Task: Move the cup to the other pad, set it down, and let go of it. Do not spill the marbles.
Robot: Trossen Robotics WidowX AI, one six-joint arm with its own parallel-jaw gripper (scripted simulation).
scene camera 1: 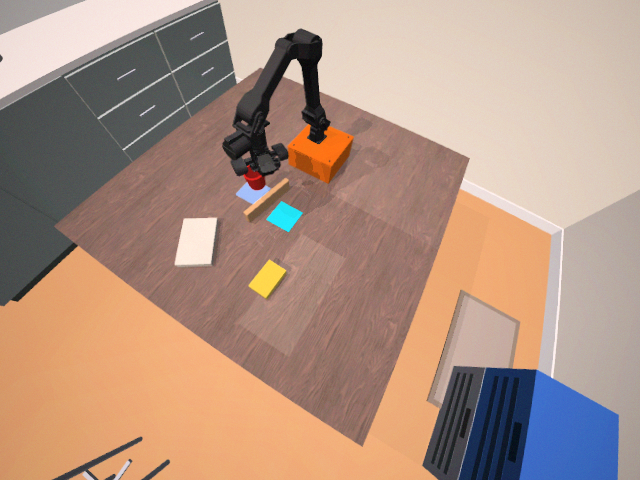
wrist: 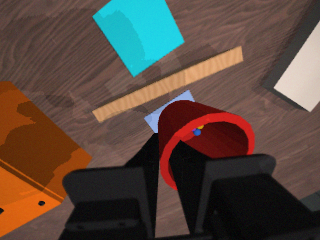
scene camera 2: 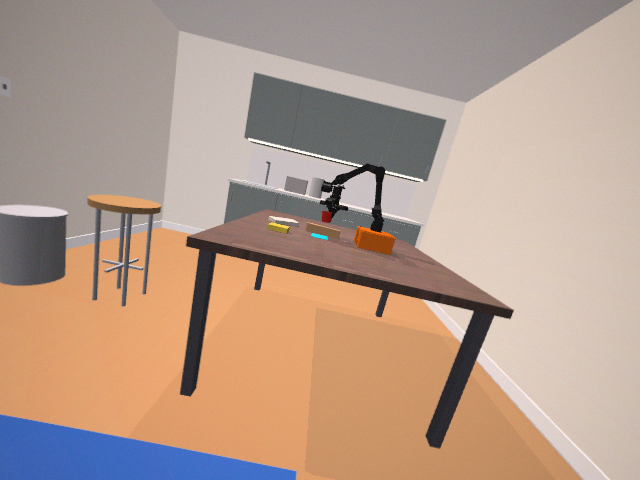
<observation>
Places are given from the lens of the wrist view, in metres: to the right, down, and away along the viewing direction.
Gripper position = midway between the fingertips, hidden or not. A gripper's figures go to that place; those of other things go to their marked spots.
gripper point(wrist: 161, 136): 0.00, 0.02, 0.11
red cup point(wrist: 224, 134): 0.06, 0.01, 0.10
wooden bar point(wrist: 216, 62): 0.07, -0.08, 0.15
The marked spots on the red cup and the wooden bar are 0.10 m apart.
</observation>
